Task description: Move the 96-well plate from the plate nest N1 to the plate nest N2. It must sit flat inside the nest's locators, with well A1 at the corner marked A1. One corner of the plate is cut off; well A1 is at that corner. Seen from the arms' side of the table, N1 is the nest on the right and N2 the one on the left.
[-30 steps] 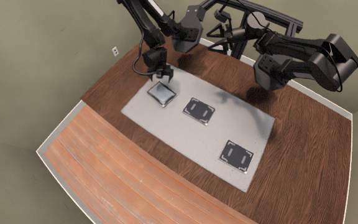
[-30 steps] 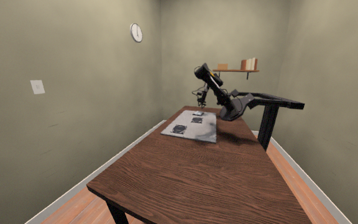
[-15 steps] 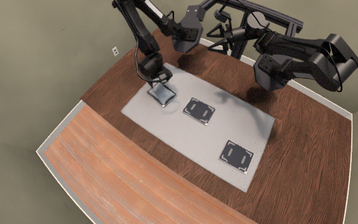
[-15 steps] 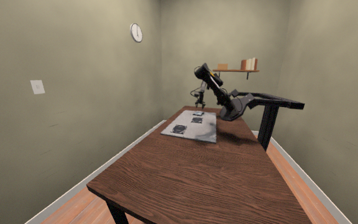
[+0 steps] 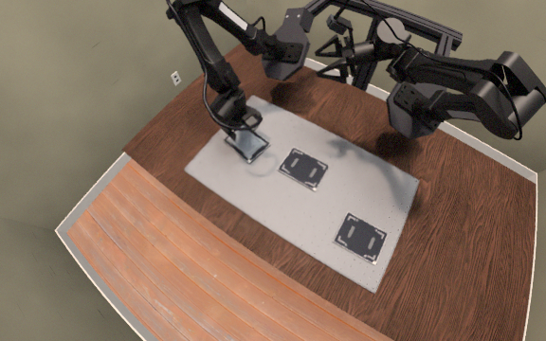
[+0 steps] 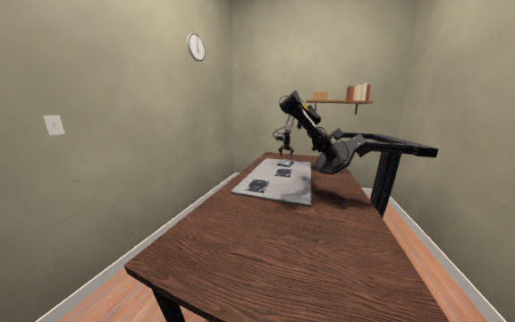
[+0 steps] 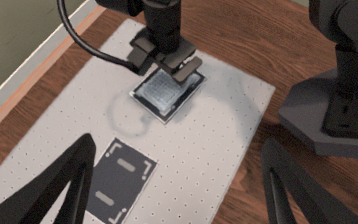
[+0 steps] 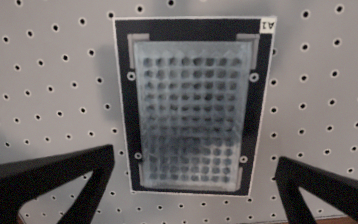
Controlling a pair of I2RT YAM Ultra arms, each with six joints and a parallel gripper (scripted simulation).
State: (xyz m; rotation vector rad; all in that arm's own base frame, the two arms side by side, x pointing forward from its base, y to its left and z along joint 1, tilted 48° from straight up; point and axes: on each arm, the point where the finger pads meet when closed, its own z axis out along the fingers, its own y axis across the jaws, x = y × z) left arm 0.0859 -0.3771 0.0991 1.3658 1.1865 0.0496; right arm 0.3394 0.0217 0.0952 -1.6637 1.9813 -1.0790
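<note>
Right now the clear 96-well plate is 60 mm below my right hand. From my right hand the other things lie so: white corner label (330 mm to the left, 70 mm below, 40 mm ahead); then black plate nest (260 mm to the left, 70 mm below, 10 mm behind).
</note>
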